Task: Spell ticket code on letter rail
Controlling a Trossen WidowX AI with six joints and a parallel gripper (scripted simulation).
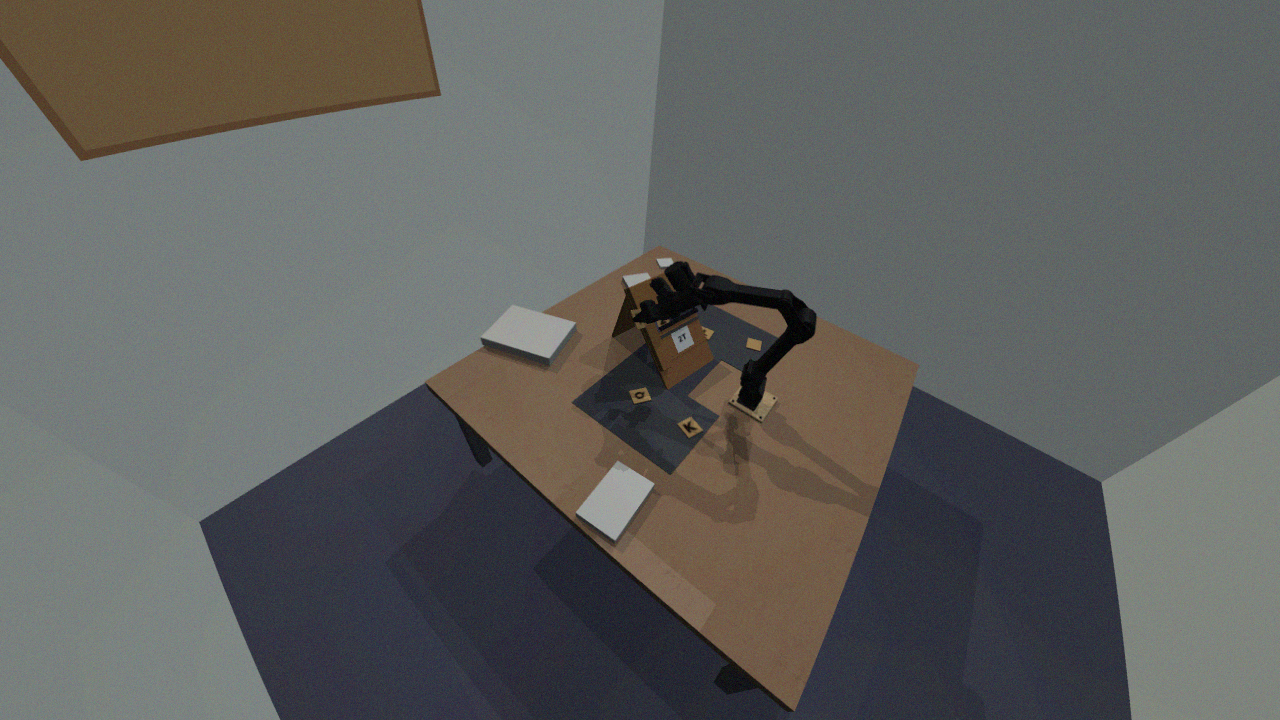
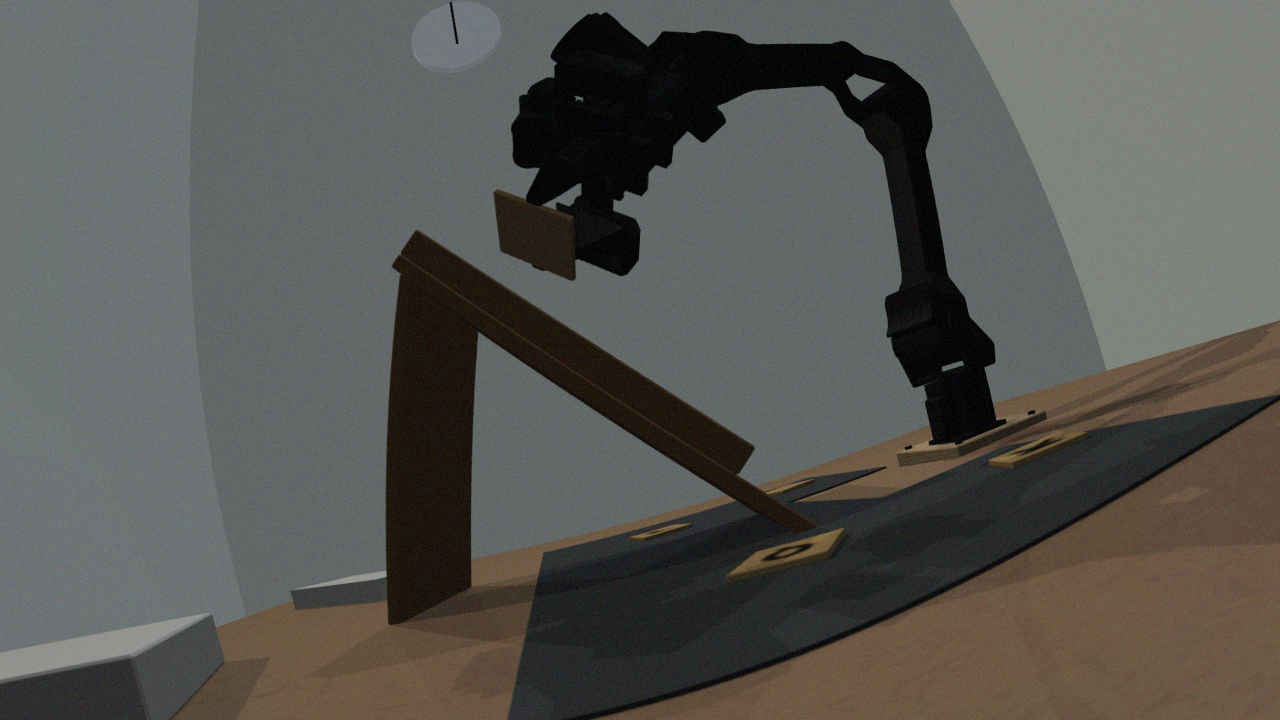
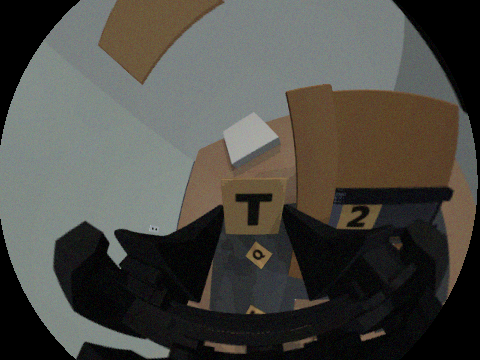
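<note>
The tile marked 2 is 12 cm to the right of my gripper tip, 6 cm below it and 1 cm behind it. The rest, counted from my gripper tip: tile marked T right at my gripper tip; tile marked O 23 cm below, 8 cm behind, 7 cm to the left; white ticket 16 cm to the right, 13 cm below, 8 cm behind.
</note>
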